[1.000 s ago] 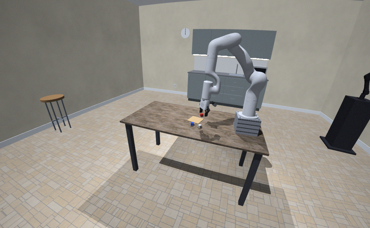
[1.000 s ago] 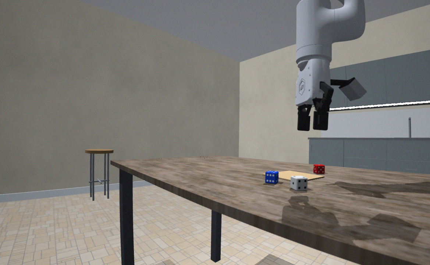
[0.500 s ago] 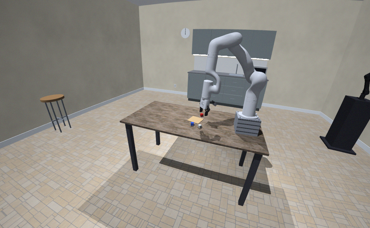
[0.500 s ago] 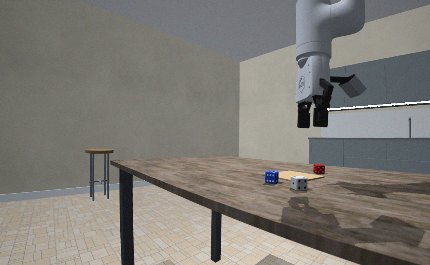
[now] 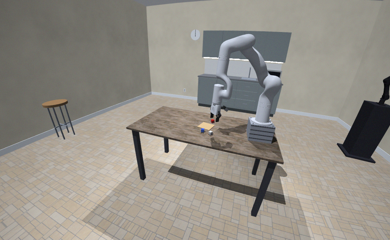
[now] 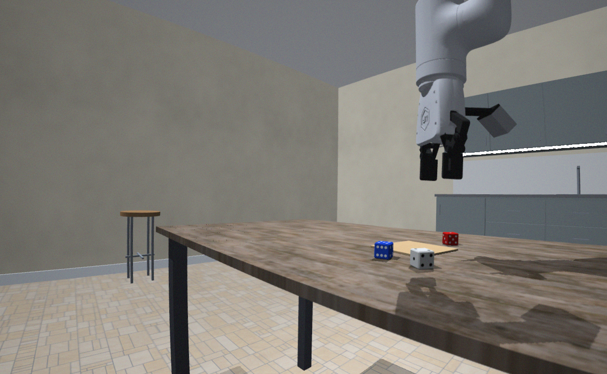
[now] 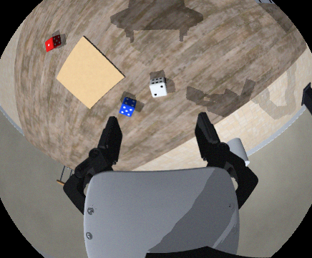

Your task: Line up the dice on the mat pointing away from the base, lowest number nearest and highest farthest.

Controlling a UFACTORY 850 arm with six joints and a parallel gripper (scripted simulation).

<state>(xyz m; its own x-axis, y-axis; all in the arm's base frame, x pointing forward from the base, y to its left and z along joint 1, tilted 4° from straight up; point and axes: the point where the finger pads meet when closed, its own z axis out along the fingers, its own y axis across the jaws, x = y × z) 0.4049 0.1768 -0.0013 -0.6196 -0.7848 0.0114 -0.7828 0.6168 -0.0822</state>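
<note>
Now: hand 250 mm to the left of the red die, 140 mm above it and 90 mm short of it. Also, from my hand: tan mat: 160 mm below, 120 mm to the right, 120 mm ahead; then blue die: 140 mm below, 100 mm ahead, 10 mm to the left; then white die: 140 mm below, 20 mm to the left, 20 mm ahead.
</note>
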